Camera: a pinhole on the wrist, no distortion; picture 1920 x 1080 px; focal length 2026.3 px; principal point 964.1 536.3 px. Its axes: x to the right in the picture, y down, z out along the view. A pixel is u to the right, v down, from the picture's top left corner.
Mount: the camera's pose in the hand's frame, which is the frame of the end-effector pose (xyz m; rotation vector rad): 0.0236 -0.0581 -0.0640 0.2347 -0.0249 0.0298
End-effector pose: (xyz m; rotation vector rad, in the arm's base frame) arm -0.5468 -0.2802 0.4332 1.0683 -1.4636 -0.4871
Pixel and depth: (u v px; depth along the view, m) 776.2 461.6 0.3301
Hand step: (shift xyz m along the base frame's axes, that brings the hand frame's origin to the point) -0.1900 -0.1320 -0.1805
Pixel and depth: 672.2 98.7 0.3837
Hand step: -0.1986 -0.1626 -0.2669
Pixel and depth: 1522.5 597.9 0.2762
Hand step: -0.1470 -0.1906 -0.0834
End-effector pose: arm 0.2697 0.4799 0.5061 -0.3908 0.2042 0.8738
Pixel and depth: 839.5 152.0 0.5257
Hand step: 0.2126 0.0026 0.4599
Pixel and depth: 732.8 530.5 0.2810
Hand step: 0.0915 0.0037 0.2254
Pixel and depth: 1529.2 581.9 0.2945
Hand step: 0.1577 0.0953 0.2025
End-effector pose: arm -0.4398 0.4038 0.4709 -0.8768 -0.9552 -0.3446
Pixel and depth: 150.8 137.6 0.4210
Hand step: -0.4126 0.0841 0.0841
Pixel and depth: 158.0 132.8 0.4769
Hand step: -0.4688 0.1057 0.0931
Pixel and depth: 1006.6 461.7 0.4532
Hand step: -0.3064 0.1816 0.2125
